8 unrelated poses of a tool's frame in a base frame.
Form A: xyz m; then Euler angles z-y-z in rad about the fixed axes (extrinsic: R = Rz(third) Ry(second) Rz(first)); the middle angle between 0 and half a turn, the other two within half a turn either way.
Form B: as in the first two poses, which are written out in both.
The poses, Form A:
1: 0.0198, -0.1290, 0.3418, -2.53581, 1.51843, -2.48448
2: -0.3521, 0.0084, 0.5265, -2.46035, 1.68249, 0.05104
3: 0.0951, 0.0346, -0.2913, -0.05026, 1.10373, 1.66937
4: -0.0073, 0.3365, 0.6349, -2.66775, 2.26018, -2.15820
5: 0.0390, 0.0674, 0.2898, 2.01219, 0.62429, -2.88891
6: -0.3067, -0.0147, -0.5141, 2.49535, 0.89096, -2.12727
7: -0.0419, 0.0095, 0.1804, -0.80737, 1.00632, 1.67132
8: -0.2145, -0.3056, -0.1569, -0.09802, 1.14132, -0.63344
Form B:
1: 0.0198, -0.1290, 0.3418, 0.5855, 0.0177, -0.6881, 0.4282
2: -0.3521, 0.0084, 0.5265, 0.2386, -0.7088, 0.2310, -0.6224
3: 0.0951, 0.0346, -0.2913, 0.5874, -0.3973, 0.3421, 0.6165
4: -0.0073, 0.3365, 0.6349, 0.3183, 0.2279, -0.8753, 0.2840
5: 0.0390, 0.0674, 0.2898, 0.8617, 0.1957, -0.2366, -0.4039
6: -0.3067, -0.0147, -0.5141, 0.8872, 0.3181, -0.2907, 0.1651
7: -0.0419, 0.0095, 0.1804, 0.7956, -0.4560, 0.1569, 0.3668
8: -0.2145, -0.3056, -0.1569, 0.7859, 0.1429, 0.5209, -0.3010
